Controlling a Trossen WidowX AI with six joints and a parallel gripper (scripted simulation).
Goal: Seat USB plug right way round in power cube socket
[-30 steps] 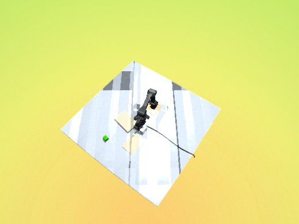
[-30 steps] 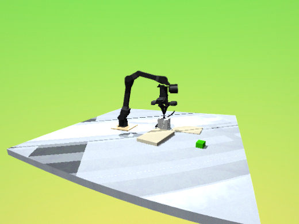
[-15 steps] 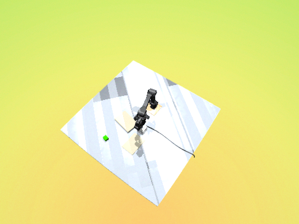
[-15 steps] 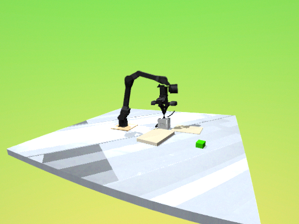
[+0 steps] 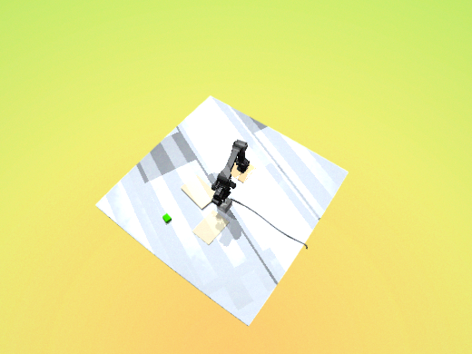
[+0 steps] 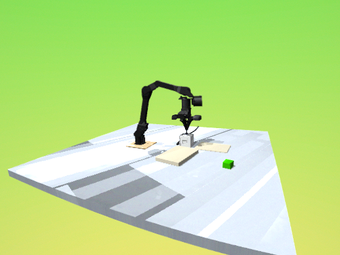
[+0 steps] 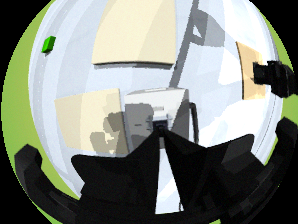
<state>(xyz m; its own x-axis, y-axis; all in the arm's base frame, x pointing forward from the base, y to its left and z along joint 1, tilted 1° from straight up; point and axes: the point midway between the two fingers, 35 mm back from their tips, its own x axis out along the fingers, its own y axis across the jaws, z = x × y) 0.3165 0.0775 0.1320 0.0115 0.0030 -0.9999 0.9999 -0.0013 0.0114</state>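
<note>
The usb plug lies 20 mm below my gripper tip. Round my gripper tip: green block 300 mm ahead, 240 mm to the right, 90 mm below.
</note>
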